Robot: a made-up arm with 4 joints.
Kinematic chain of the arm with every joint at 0, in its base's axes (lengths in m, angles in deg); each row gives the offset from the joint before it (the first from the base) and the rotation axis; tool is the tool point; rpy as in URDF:
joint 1: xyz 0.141 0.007 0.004 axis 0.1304 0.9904 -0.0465
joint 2: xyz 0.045 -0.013 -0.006 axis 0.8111 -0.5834 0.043
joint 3: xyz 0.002 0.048 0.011 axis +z
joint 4: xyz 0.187 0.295 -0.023 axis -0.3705 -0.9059 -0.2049
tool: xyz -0.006 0.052 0.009 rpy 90 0 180
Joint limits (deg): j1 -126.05..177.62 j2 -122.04..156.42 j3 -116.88..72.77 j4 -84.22..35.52
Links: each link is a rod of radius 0.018 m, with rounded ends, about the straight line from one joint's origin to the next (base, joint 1, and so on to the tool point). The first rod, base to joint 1, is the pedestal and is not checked.
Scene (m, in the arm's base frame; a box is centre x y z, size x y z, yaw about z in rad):
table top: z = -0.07
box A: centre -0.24 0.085 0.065 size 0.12 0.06 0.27 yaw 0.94
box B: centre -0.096 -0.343 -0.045 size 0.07 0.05 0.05 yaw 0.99
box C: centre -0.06 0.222 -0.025 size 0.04 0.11 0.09 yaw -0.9
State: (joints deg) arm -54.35 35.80 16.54 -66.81
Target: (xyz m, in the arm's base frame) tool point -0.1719 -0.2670 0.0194
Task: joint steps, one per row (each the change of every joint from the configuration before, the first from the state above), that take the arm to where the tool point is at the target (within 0.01 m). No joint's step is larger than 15 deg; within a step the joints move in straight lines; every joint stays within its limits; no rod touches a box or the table.
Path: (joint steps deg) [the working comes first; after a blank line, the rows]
Joints at the target: -80.00 133.81 -19.34 -77.88
Straight joint move there: touches box A.

1: 3.89 12.02 -5.32 -4.35
2: 3.89 12.03 -5.32 -4.36
3: 3.88 12.02 -5.32 -4.35
4: 3.89 12.03 -5.31 -4.35
5: -10.30 12.48 -3.65 1.59
6: -10.30 12.47 -3.66 1.58
7: -10.30 12.48 -3.65 1.59
8: -10.30 12.48 -3.65 1.58

